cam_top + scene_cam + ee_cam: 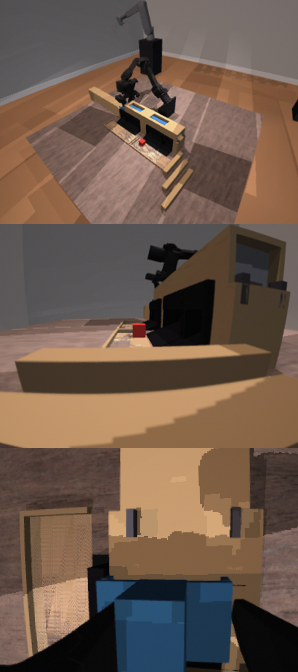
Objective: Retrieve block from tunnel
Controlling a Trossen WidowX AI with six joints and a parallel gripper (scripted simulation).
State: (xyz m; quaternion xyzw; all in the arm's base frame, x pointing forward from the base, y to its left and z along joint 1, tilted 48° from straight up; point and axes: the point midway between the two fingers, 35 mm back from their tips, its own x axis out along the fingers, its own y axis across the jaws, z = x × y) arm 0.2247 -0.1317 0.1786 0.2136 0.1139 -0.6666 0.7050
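Now: gripper tip 30 mm short of the tan covered tunnel, 20 mm to the right of it and 50 mm above it. From my gripper tip the other things lie so: red block 150 mm ahead, 270 mm to the left, 100 mm below.
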